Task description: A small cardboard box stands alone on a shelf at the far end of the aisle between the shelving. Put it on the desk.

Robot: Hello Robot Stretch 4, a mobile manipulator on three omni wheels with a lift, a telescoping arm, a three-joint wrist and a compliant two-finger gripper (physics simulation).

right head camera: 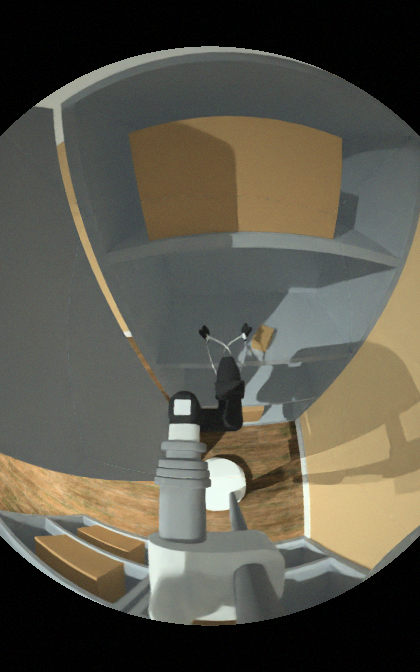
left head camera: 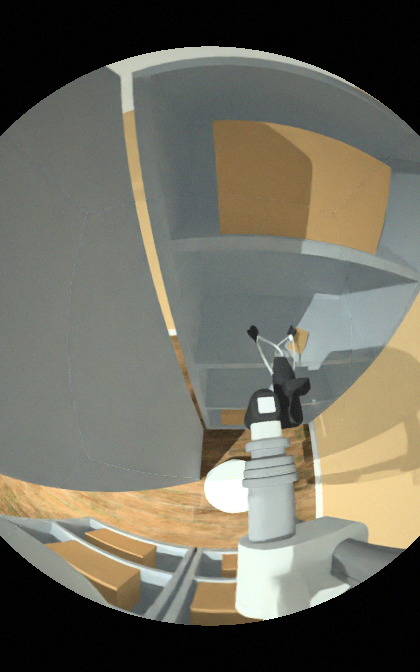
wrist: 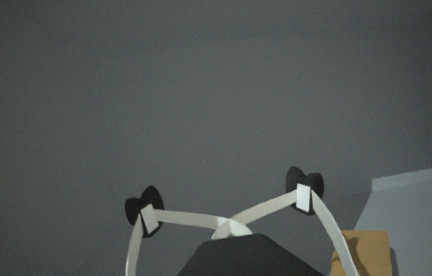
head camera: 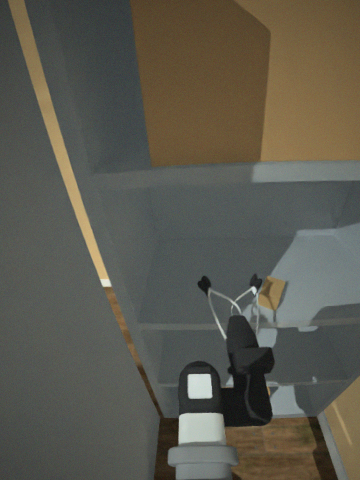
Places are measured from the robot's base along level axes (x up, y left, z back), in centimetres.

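Pixels of known places: gripper, between the fingertips: [wrist: 224, 193] [head camera: 228, 277].
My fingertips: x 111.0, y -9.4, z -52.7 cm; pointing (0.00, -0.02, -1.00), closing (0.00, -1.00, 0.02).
Behind a point stands the place of what it marks.
The small cardboard box [head camera: 272, 293] {x 101.3, y -23.8, z -54.5 cm} [left head camera: 301, 341] [right head camera: 263, 338] [wrist: 370, 250] {x 101.3, y -24.9, z -55.3 cm} stands on the middle shelf [head camera: 200, 280] {x 96.2, y -2.4, z -67.0 cm} near its front edge, partly in a patch of light. In the wrist view part of it shows at the lower right, behind the right finger's strip. My gripper [head camera: 230, 283] {x 111.0, y -9.4, z -52.7 cm} [left head camera: 272, 331] [right head camera: 225, 331] [wrist: 224, 193] {x 111.0, y -9.4, z -52.7 cm} is open and empty, its fingers over the same shelf. The box is to the right of the right finger, outside the gap between the fingers. The desk does not show in these views.
A large cardboard box [head camera: 205, 90] {x 154.0, y -3.4, z -50.5 cm} [left head camera: 300, 185] [right head camera: 235, 180] fills much of the shelf above. A grey panel [head camera: 60, 300] {x 123.8, y 24.8, z -35.0 cm} stands close on the left, a tan wall [left head camera: 380, 425] [right head camera: 360, 475] on the right. Shelving with boxes [left head camera: 95, 570] [right head camera: 80, 565] shows at the bottom.
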